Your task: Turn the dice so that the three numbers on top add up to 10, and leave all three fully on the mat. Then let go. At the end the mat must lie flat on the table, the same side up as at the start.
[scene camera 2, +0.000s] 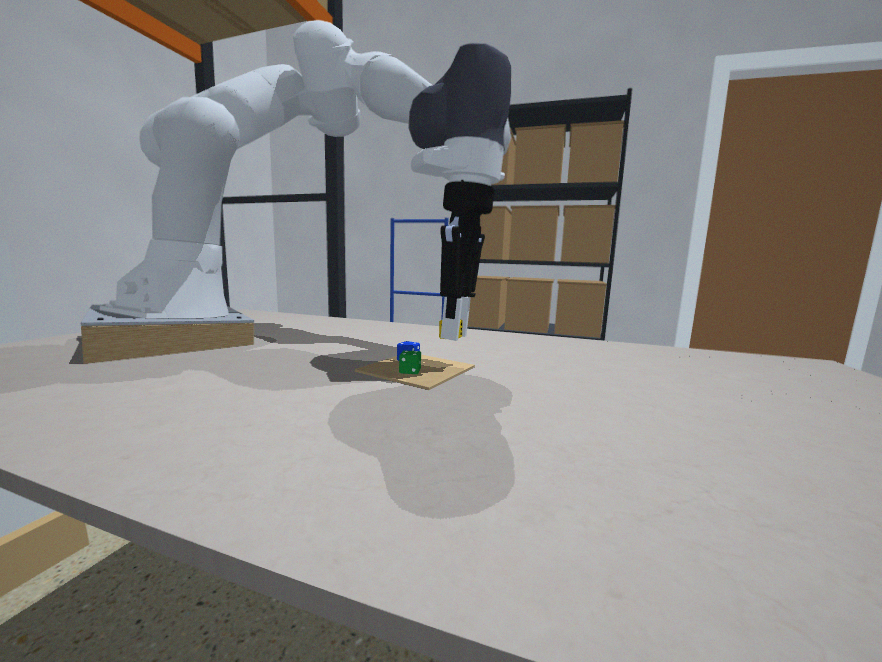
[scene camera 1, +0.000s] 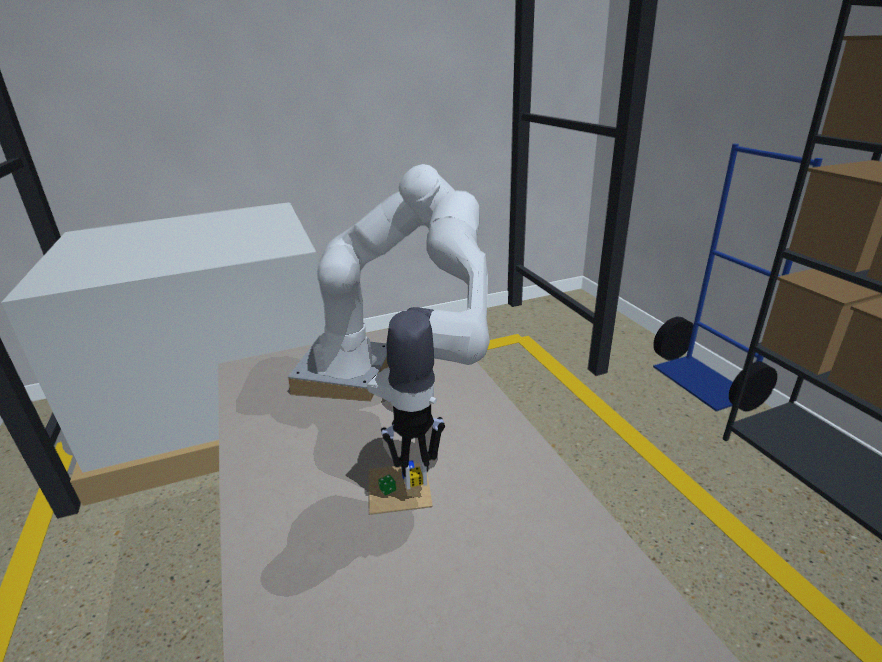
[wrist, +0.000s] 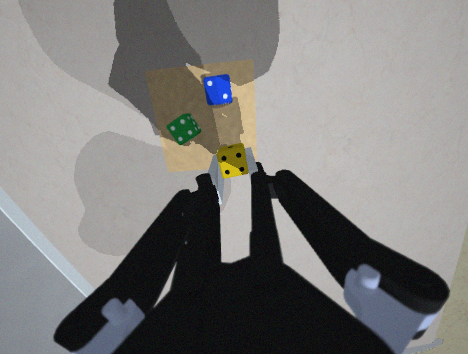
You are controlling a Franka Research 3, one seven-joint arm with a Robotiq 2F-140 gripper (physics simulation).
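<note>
My gripper [scene camera 1: 415, 477] [scene camera 2: 453, 328] [wrist: 234, 161] is shut on the yellow die [scene camera 1: 416, 478] [scene camera 2: 442, 328] [wrist: 233, 160] and holds it in the air above the mat's right part; its upper face shows four pips. The green die [scene camera 1: 386, 485] [scene camera 2: 409, 362] [wrist: 184, 129] rests on the mat [scene camera 1: 398, 506] [scene camera 2: 428, 382] [wrist: 182, 162] with four pips on top. The blue die [scene camera 2: 408, 348] [wrist: 218, 90] rests on the mat with two pips on top; it is mostly hidden behind the gripper in the first scene view. The mat lies flat on the table.
The pale table [scene camera 1: 498, 570] [scene camera 2: 641, 498] bears the mat and the arm's base [scene camera 1: 331, 388] [scene camera 2: 167, 342]. A large grey-white box [scene camera 1: 170, 356] stands left of the table. A blue hand truck [scene camera 1: 714, 252] and a shelf rack stand on the right, away from the table.
</note>
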